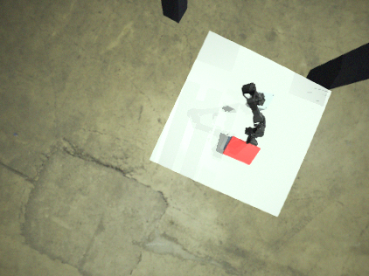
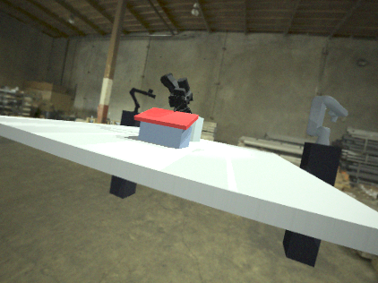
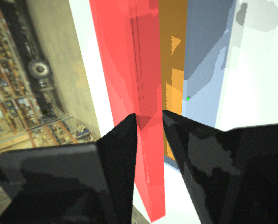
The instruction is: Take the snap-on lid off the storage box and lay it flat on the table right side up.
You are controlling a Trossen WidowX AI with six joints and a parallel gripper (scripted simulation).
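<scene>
Right now my gripper tip is 7 cm short of the red lid, 1 cm to the right of it and 3 cm above it. From my gripper tip the other things lie so: storage box (6 cm ahead, 10 cm below).
</scene>
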